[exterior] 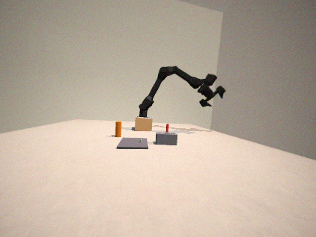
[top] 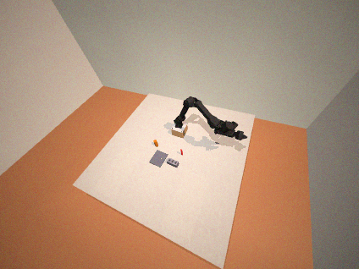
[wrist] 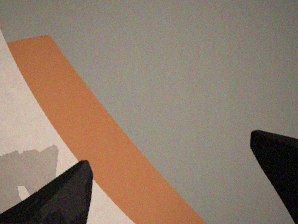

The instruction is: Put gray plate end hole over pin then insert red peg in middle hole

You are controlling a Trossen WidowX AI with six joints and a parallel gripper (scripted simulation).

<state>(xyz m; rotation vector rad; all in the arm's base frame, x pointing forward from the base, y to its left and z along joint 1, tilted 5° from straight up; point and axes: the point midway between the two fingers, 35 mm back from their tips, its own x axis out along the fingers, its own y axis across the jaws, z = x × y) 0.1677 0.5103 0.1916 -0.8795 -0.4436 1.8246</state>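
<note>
The gray plate lies 21 cm ahead of my gripper tip, 52 cm to the right of it and 21 cm below it. The rest, counted from my gripper tip: base (19 cm ahead, 65 cm to the right, 24 cm below); then red peg (10 cm ahead, 47 cm to the right, 21 cm below); then orange cylinder (6 cm ahead, 73 cm to the right, 21 cm below).
</note>
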